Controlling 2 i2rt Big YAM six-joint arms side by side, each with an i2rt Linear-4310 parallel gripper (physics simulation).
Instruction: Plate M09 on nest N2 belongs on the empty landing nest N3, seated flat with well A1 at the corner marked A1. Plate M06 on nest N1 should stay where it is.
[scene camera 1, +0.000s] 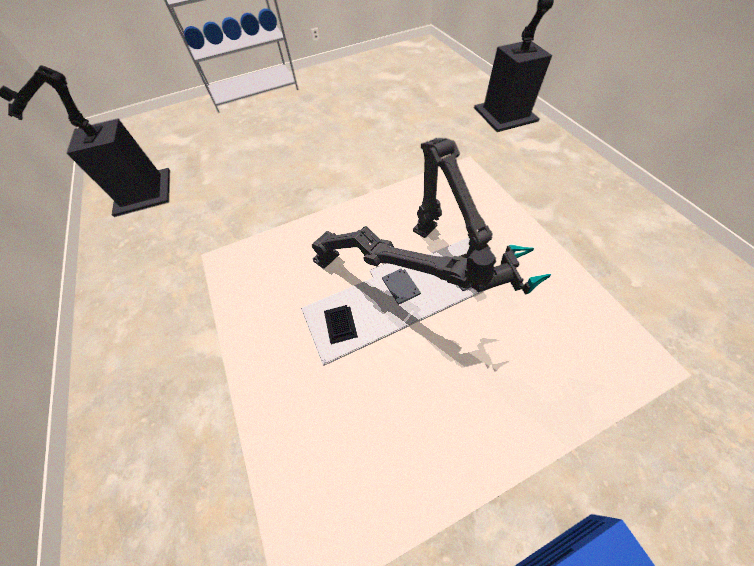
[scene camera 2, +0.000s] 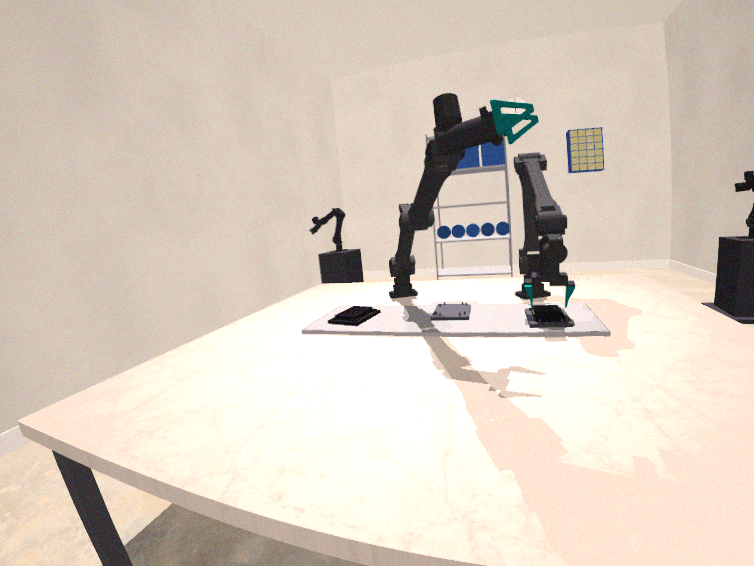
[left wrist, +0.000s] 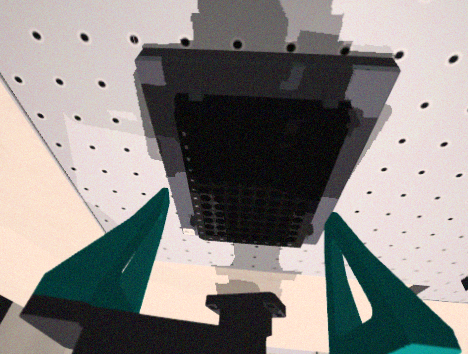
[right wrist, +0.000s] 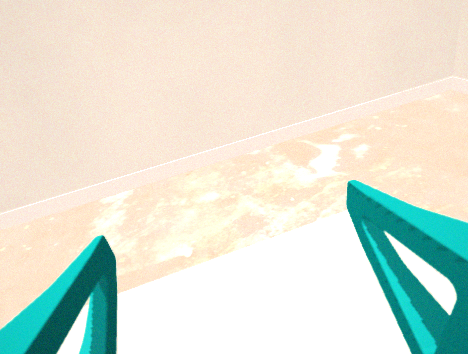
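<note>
A black plate (scene camera 2: 548, 313) (left wrist: 265, 145) sits in the dark nest (scene camera 2: 551, 324) (left wrist: 367, 90) at the board's right end in scene camera 2; a small white corner tag (left wrist: 188, 232) shows beside it. Another black plate (scene camera 1: 339, 322) (scene camera 2: 354, 314) sits at the other end. The empty grey nest (scene camera 1: 401, 285) (scene camera 2: 451, 311) lies between them. No nest or plate numbers are readable. My left gripper (scene camera 2: 549, 304) (left wrist: 249, 206) is open, pointing down, its fingers apart on either side of the right-end plate, close above the nest. My right gripper (scene camera 1: 541, 262) (scene camera 2: 535, 113) (right wrist: 229, 219) is open and empty, raised high.
The white perforated board (scene camera 1: 368, 335) (scene camera 2: 499, 322) lies on the pale table (scene camera 1: 426, 438) (scene camera 2: 274, 414). In scene camera 1 the right arm (scene camera 1: 420, 258) reaches across above the board, hiding its right end. A shelf rack and black pedestals stand beyond the table.
</note>
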